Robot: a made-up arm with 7 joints.
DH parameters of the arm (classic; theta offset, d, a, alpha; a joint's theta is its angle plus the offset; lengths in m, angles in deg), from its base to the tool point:
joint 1: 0 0.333 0 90
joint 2: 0 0.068 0 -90
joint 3: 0 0.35 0.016 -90
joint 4: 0 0.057 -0.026 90
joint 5: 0 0.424 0 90
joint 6: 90 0.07 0.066 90
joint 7: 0 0.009 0 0
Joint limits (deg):
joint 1: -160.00..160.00
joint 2: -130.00..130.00
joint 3: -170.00..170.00
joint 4: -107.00..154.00
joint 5: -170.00..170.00
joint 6: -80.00..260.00
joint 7: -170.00..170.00
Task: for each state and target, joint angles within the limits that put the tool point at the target. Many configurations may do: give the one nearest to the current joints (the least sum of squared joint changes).
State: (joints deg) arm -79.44 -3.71 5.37 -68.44 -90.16 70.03 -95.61
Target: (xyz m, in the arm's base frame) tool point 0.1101 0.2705 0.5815
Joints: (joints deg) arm -85.80 -23.53 -13.35 -107.00 -84.13 83.19 -95.61
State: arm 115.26 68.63 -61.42 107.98 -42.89 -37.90 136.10
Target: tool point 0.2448 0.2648 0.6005
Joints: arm 126.90 62.53 -42.90 131.04 -38.88 -39.34 136.10
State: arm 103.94 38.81 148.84 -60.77 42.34 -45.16 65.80
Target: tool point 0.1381 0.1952 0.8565
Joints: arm 108.20 37.90 168.02 -100.19 35.56 -46.24 65.80
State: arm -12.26 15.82 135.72 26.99 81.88 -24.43 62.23
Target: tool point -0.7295 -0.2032 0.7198
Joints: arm 6.73 56.39 147.09 -0.48 100.04 -11.19 62.23
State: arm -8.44 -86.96 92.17 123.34 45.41 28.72 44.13
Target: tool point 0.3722 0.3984 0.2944
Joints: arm -5.47 -90.20 87.16 92.00 40.60 30.03 44.13
